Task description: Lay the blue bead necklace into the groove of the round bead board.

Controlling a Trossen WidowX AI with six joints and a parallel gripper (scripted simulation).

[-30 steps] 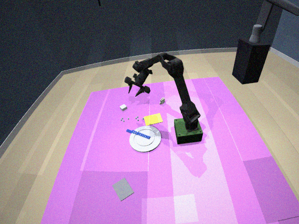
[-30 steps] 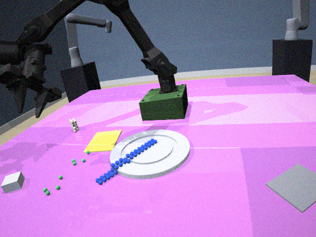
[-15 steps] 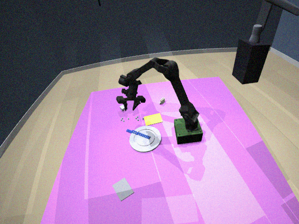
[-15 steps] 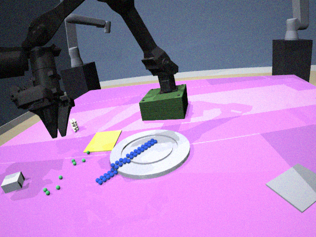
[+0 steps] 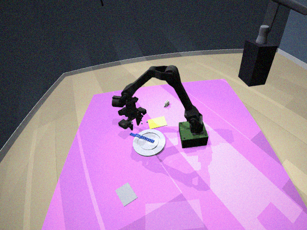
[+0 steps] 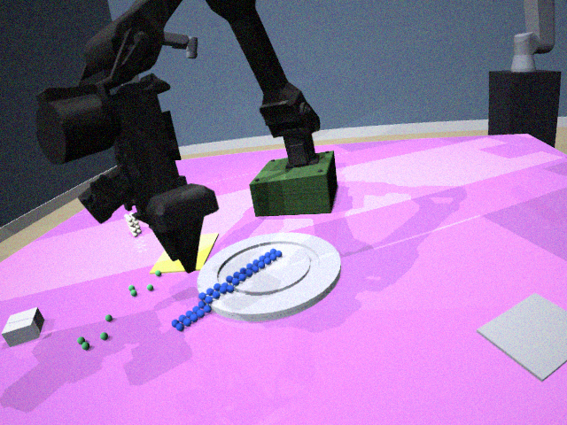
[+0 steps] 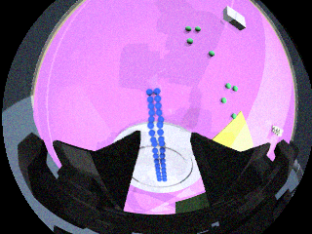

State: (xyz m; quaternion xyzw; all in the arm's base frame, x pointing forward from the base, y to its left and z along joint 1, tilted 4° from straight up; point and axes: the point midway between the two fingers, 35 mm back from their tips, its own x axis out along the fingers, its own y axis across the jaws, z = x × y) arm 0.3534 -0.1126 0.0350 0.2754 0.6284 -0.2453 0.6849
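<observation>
The round white bead board is 7 cm behind my gripper tip, 8 cm to the left of it and 5 cm below it. Also, from my gripper tip: yellow sheet (14 cm behind, 8 cm to the right, 6 cm below); grey tile (7 cm ahead, 39 cm to the left, 6 cm below); cube (8 cm ahead, 25 cm to the right, 5 cm below).
</observation>
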